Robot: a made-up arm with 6 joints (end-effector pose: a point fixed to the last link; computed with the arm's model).
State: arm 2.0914 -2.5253 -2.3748 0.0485 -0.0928 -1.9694
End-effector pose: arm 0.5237 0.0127 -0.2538 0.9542 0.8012 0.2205
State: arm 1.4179 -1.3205 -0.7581 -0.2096 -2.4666 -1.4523
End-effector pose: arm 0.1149 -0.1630 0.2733 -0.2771 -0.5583 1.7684
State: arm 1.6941 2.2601 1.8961 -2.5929 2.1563 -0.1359
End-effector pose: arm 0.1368 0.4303 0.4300 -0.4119 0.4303 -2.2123
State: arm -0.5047 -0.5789 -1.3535 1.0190 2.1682 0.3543
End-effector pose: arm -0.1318 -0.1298 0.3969 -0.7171 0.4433 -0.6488
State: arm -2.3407 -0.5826 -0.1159 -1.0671 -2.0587 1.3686
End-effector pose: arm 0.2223 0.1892 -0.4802 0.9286 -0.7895 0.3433
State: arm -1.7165 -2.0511 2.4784 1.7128 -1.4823 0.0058
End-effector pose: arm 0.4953 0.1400 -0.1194 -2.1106 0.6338 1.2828
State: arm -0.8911 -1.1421 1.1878 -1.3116 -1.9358 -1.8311
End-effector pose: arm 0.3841 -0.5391 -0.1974 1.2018 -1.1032 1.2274
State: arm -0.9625 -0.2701 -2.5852 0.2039 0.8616 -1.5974
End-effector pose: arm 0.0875 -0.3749 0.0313 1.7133 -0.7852 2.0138
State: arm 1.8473 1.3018 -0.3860 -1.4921 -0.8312 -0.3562
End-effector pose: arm 0.3459 -0.5862 -0.5752 -0.7766 2.3677 0.3466
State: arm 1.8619 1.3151 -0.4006 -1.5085 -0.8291 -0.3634
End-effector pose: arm 0.3373 -0.6004 -0.5589 -0.7500 2.3604 0.2943
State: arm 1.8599 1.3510 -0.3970 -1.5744 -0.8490 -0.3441
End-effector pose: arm 0.3733 -0.6082 -0.5159 -0.7818 2.2774 0.2358
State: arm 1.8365 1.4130 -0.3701 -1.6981 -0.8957 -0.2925
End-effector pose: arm 0.4562 -0.5983 -0.4330 -0.8856 2.0998 0.1787
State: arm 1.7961 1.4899 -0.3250 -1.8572 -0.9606 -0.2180
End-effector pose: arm 0.5537 -0.5562 -0.3143 -1.0393 1.8521 0.1367
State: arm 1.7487 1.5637 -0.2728 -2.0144 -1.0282 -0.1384
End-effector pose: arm 0.6271 -0.4853 -0.1875 -1.2014 1.5883 0.1157
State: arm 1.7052 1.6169 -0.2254 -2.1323 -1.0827 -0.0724
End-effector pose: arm 0.6650 -0.4102 -0.0907 -1.3332 1.3720 0.1175
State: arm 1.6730 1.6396 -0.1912 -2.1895 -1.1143 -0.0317
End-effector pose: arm 0.6837 -0.3553 -0.0462 -1.4157 1.2483 0.1433
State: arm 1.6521 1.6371 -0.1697 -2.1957 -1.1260 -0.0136
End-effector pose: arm 0.6990 -0.3236 -0.0451 -1.4575 1.2087 0.1878
